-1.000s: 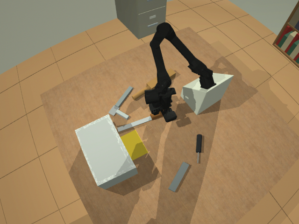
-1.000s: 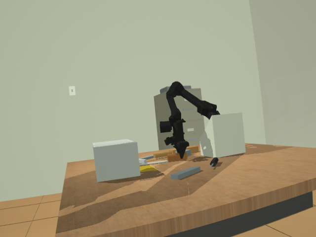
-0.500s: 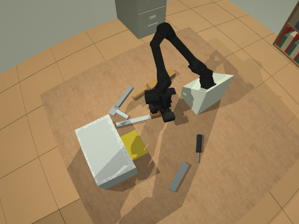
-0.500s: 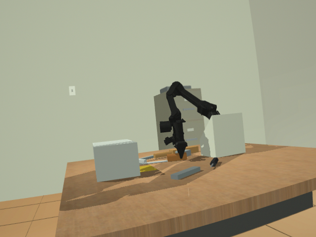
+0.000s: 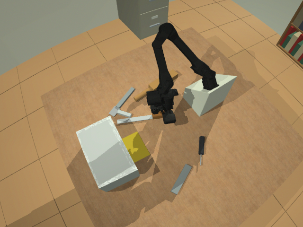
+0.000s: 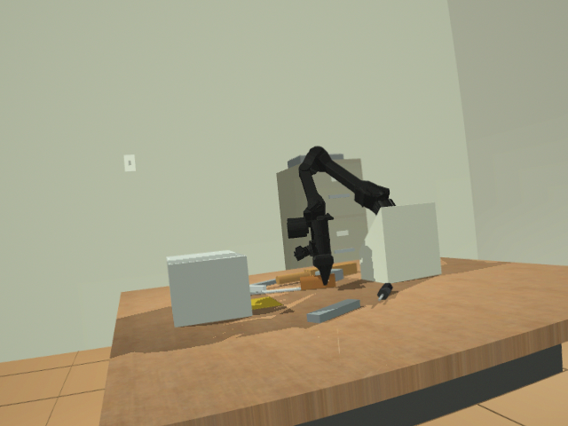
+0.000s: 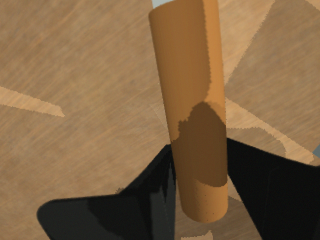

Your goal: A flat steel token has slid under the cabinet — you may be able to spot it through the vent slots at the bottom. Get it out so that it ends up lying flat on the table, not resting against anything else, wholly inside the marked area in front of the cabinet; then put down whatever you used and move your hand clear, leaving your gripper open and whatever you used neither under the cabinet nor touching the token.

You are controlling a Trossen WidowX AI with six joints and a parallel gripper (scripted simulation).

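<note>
The black screwdriver is 5 cm behind my gripper tip and 29 cm to the left of it. From my gripper tip the other things lie so: wooden-handled tool (3 cm behind, 19 cm to the right, 1 cm above); then grey L-shaped square (20 cm ahead, 19 cm to the right); then grey block (7 cm behind, 13 cm to the right, 1 cm above).
</note>
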